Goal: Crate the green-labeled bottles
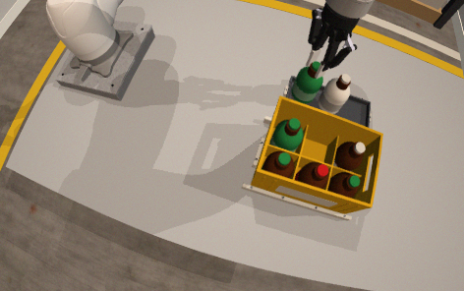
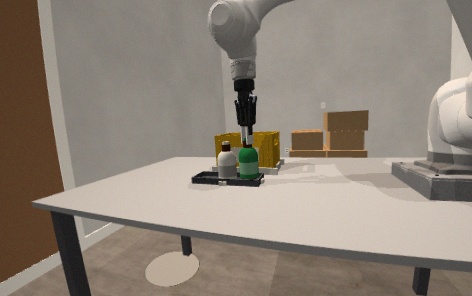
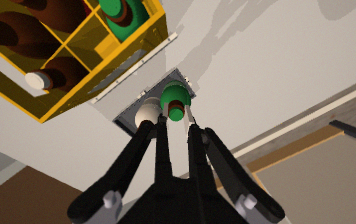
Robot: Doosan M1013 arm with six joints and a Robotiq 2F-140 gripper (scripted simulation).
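My hand is 10 cm above the white-labeled bottle, 9 cm short of it and 1 cm to the right of it. The rest, counted from my hand: brown bottle 18 cm to the right, 15 cm ahead, 10 cm below; then yellow crate 22 cm to the right, 10 cm below, 7 cm ahead; then dark tray 17 cm below, 9 cm ahead.
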